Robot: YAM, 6 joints.
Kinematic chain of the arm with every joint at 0, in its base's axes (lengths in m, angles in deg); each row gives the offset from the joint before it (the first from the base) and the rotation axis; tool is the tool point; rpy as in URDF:
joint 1: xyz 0 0 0.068 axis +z
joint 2: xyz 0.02 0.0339 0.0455 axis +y
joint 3: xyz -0.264 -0.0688 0 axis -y
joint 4: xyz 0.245 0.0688 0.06 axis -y
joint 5: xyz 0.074 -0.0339 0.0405 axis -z
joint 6: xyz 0.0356 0 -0.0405 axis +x
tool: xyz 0 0 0 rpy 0 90 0
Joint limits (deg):
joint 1: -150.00..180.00
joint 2: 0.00..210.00
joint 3: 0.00..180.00
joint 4: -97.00..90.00
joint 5: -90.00..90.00
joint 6: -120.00..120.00
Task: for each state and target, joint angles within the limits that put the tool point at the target. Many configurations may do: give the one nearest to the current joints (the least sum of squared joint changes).
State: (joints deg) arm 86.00 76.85 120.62 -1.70 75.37 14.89
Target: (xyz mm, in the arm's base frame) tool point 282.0 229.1 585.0
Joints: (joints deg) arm 44.16 108.04 136.55 6.11 64.41 14.89
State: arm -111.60 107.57 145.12 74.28 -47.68 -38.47
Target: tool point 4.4 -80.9 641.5
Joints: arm -109.75 112.40 180.00 90.00 -62.15 -38.47
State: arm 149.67 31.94 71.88 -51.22 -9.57 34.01
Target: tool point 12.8 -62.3 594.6
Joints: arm 115.62 39.40 107.04 -30.46 -25.63 34.01
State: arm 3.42 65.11 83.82 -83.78 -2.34 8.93
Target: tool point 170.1 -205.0 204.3
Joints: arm -49.72 96.62 67.81 -75.82 4.49 8.93
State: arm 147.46 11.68 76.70 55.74 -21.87 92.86
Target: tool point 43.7 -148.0 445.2
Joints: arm 113.31 1.35 50.26 54.99 -31.20 92.86
